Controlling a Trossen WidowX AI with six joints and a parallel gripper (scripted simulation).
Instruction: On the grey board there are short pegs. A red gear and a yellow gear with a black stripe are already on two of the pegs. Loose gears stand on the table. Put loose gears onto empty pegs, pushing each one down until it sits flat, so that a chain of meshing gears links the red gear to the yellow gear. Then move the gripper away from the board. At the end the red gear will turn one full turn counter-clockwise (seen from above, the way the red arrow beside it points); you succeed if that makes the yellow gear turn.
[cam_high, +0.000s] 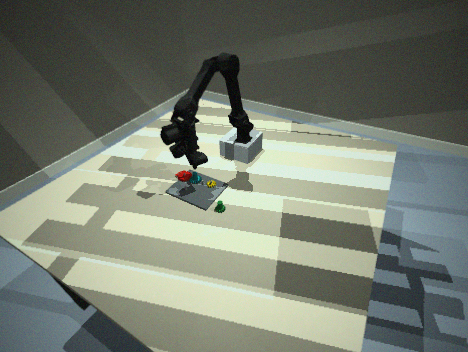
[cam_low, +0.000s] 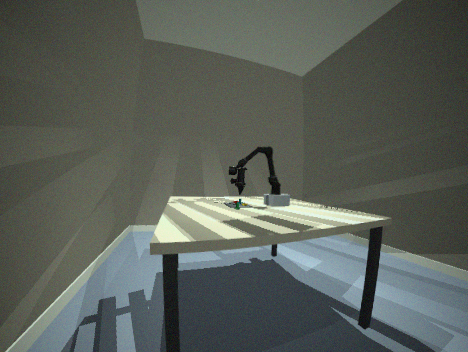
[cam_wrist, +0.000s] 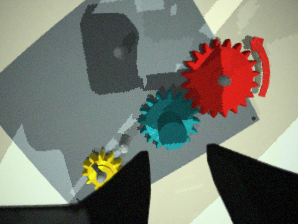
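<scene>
Right now my gripper tip is 60 mm above the teal gear. Also, from my gripper tip: yellow gear: 10 mm behind, 80 mm to the left, 70 mm below; then dark green gear: 80 mm ahead, 190 mm to the left, 70 mm below; then red gear: 50 mm to the right, 70 mm below.
</scene>
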